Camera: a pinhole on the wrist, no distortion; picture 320 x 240 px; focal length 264.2 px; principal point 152.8 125.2 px. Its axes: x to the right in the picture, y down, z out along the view. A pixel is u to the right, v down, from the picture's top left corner.
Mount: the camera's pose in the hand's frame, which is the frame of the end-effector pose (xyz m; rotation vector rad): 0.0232 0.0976 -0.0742 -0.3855 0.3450 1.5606
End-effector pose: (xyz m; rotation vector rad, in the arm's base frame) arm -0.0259 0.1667 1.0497 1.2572 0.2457 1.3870
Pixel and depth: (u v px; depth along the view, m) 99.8 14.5 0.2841
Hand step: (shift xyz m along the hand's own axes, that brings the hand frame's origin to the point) 0.1346 0.1769 0.2076
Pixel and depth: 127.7 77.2 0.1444
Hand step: 0.0453 0.1507 0.0615
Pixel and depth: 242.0 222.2 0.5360
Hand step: -0.1919 0.4942 0.3198
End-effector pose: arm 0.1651 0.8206 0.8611 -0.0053 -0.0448 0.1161
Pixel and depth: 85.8 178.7 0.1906
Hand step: -0.0203 0.1387 0.1170
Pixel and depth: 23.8 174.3 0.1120
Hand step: -0.0001 0.0983 0.0500
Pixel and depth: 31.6 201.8 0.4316
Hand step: -0.1118 0.1106 0.3978
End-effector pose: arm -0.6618 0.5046 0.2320 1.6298 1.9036 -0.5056
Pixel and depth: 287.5 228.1 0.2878
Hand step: -0.0994 0.3547 0.1150
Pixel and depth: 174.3 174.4 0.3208
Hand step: -0.0464 0.2630 0.1996
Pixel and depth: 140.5 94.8 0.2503
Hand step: 0.0447 0.2000 0.1553
